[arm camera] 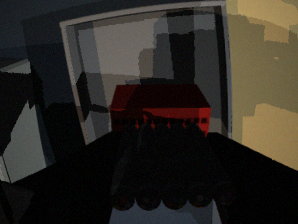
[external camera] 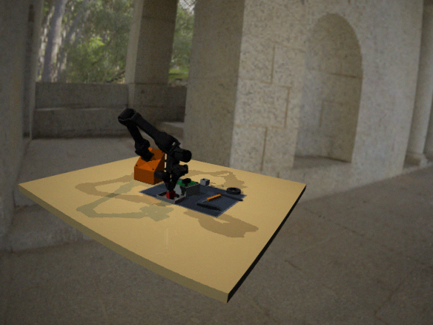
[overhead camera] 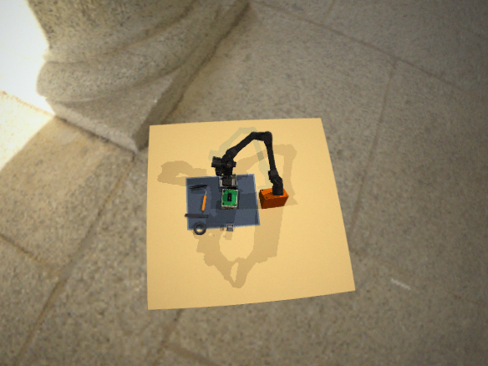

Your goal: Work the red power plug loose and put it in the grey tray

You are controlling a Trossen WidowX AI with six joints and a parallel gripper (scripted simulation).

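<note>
Now: gripper tip 20 mm above the red power plug. From my gripper tip the other things lie so: blue mat (150 mm to the left, 50 mm below, 30 mm ahead); then black bar (250 mm to the left, 200 mm ahead, 50 mm below).
</note>
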